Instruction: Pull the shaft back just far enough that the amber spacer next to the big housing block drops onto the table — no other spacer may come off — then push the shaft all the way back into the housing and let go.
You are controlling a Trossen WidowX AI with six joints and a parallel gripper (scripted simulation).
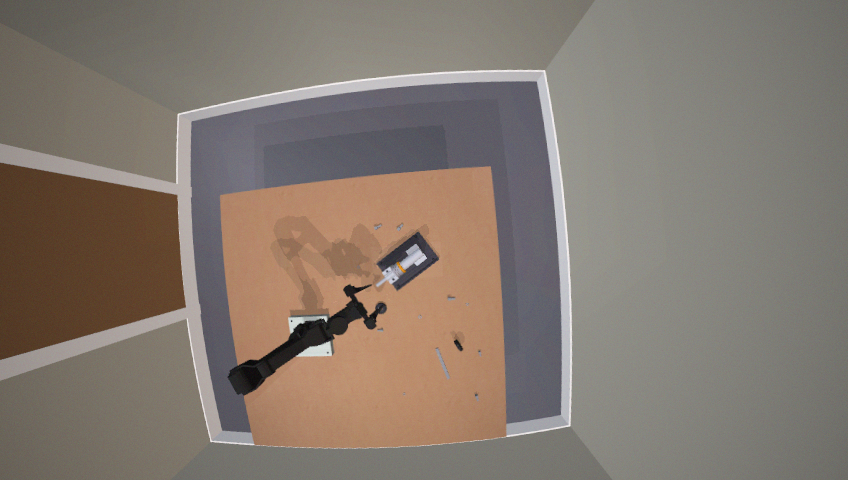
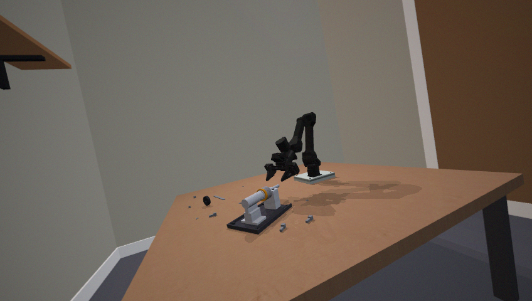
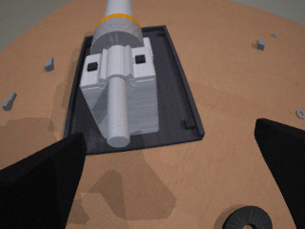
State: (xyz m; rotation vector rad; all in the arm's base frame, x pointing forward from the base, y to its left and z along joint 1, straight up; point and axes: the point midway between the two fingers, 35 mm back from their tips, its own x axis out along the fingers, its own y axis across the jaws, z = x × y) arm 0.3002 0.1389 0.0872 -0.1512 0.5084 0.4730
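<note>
The grey steel shaft lies 8 cm ahead of my gripper tip, 9 cm to the left of it and 2 cm below it. The rest, counted from my gripper tip: black disc: 31 cm ahead, 27 cm to the right, 7 cm below; amber spacer: 10 cm ahead, 10 cm to the left, 2 cm below; thin grey strip: 24 cm ahead, 36 cm to the right, 10 cm below.
</note>
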